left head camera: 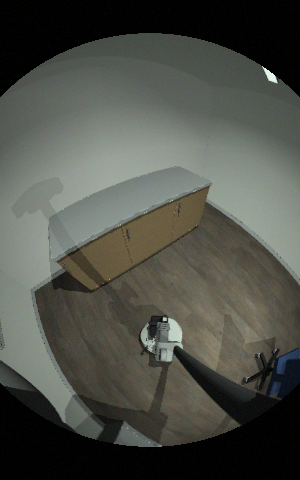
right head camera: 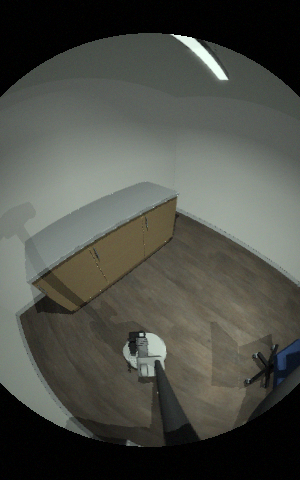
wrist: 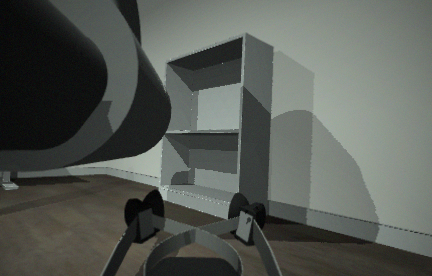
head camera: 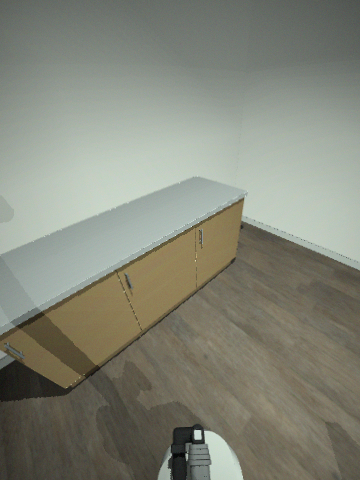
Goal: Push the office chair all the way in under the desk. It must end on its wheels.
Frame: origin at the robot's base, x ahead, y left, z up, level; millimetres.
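Seen in the pictures: gripper, fingertip midpoint: (left head camera: 150,351) (right head camera: 133,367) (wrist: 196,207).
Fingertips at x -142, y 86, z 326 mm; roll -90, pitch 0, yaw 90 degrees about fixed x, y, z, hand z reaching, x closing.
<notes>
A point is followed by its place in that frame.
The office chair (left head camera: 285,374) (right head camera: 287,356) is cut off by the right edge of both side head views. Part of its blue seat or back shows, with a black star base and casters on the floor; it looks upright. My gripper (wrist: 196,207) @(x -142, y 86, z 326 mm) is open in the wrist view, with a wide gap between its two dark round fingertips and no thing between them. It is apart from the chair. The chair does not show in the head camera view. I cannot make out the desk for sure; a small white foot (wrist: 8,184) at the wrist view's left edge may belong to it.
A long wooden cabinet (head camera: 165,275) @(x 976, y 156, z 541 mm) (left head camera: 150,240) @(x 962, y 173, z 406 mm) (right head camera: 120,257) @(x 952, y 184, z 426 mm) with a grey top stands along the wall. A white open bookshelf (wrist: 256,135) @(x -1454, y 416, z 462 mm) stands against a wall in the wrist view. A large dark rounded shape (wrist: 50,90) fills that view's upper left.
</notes>
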